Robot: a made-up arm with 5 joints.
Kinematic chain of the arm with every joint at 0, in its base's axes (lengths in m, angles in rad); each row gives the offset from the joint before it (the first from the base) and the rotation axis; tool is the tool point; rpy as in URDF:
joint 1: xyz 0.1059 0 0.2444 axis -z
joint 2: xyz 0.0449 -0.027 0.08 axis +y
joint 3: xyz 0.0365 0 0.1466 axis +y
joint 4: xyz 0.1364 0 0.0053 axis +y
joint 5: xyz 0.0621 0.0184 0 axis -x
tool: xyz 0 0 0 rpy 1.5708 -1.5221 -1.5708
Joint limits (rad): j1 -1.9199..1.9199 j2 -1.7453..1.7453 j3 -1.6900..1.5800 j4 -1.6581..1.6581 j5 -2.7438..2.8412
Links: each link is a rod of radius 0.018 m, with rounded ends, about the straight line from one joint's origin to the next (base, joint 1, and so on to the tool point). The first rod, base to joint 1, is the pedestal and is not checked.
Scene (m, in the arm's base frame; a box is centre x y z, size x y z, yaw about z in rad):
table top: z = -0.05
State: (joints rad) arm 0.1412 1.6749 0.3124 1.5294 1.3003
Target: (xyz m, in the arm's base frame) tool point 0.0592 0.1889 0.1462
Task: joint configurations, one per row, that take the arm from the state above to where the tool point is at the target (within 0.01 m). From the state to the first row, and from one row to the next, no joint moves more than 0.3 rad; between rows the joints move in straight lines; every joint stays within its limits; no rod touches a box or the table.
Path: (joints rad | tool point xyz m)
1: -0.1443 1.6404 0.2388 1.4977 1.3003 | 0.1980 0.0047 0.1607
2: -0.4298 1.6060 0.1653 1.4659 1.3003 | 0.2061 0.0365 0.1540
3: -0.7153 1.5715 0.0917 1.4342 1.3003 | 0.2037 0.0736 0.1487
4: -1.0008 1.5371 0.0182 1.4024 1.3003 | 0.1882 0.1124 0.1452
5: -1.2863 1.5026 -0.0554 1.3707 1.3003 | 0.1582 0.1481 0.1435
6: -1.5719 1.4682 -0.1289 1.3390 1.3003 | 0.1143 0.1754 0.1438
7: -1.8574 1.4337 -0.2025 1.3072 1.3003 | 0.0592 0.1889 0.1462

